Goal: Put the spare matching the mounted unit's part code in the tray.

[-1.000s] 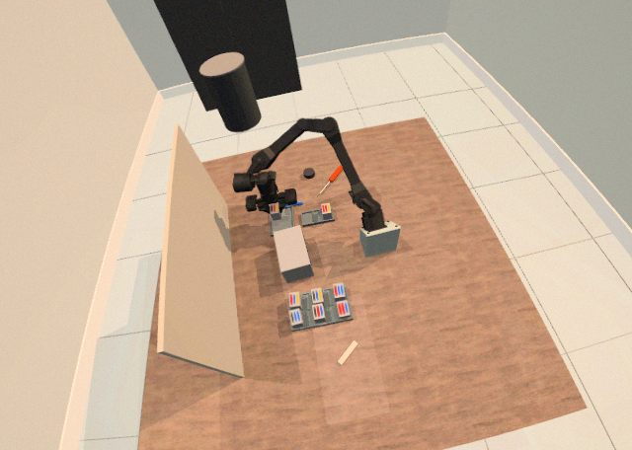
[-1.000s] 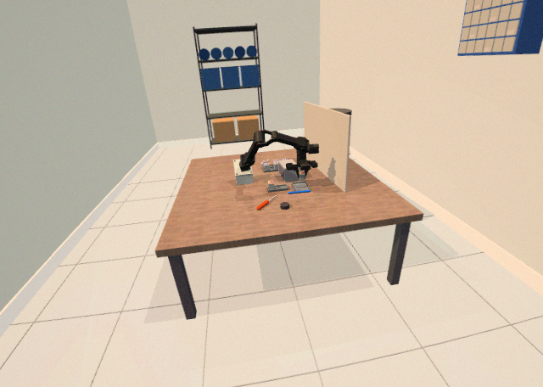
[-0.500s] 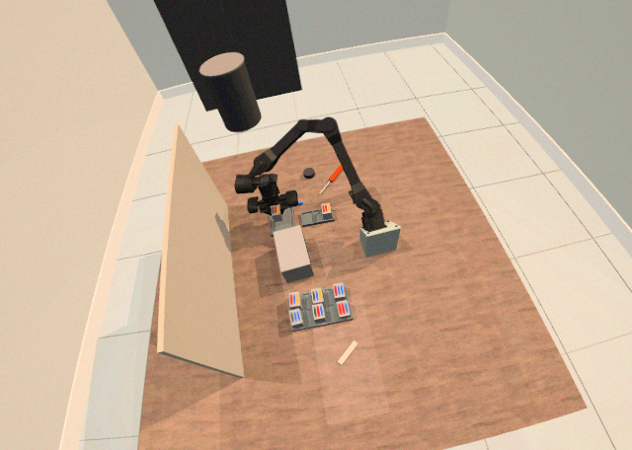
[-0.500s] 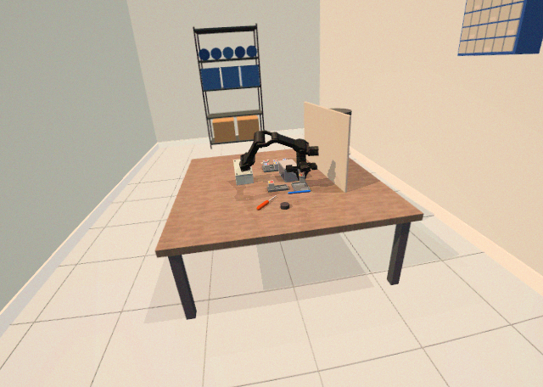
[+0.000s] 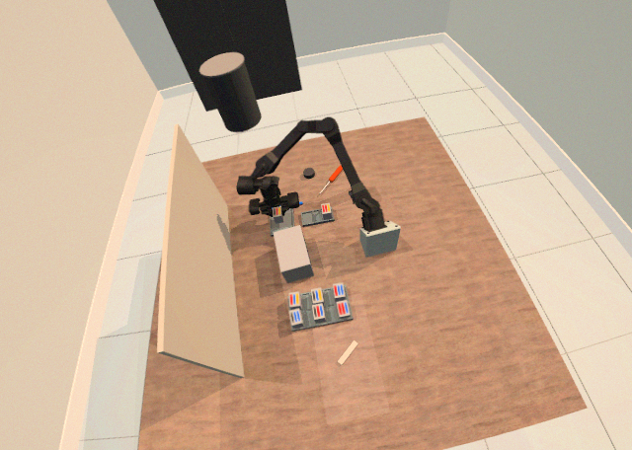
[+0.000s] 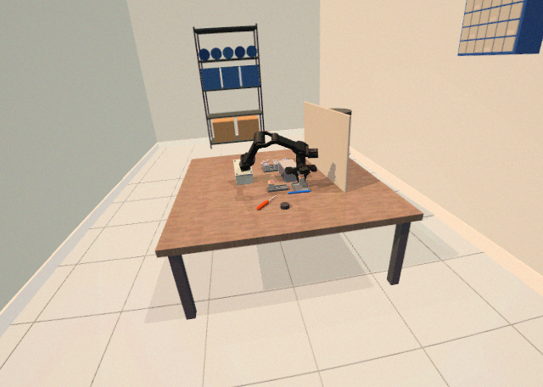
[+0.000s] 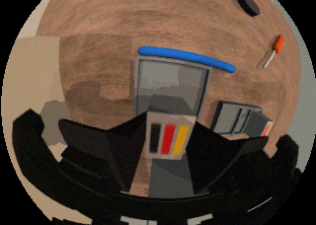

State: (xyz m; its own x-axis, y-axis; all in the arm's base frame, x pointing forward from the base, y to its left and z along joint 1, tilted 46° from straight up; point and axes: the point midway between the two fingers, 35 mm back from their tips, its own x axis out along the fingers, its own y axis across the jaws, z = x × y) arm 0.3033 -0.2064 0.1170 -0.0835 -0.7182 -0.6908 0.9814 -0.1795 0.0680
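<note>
My gripper tip is now 30 mm above the grey tray. Round my gripper tip: small holder: 140 mm behind, 40 mm to the left, 30 mm below; black puck: 200 mm to the right, 180 mm behind, 30 mm below; mounted unit: 200 mm to the left, 20 mm behind, 10 mm above.
</note>
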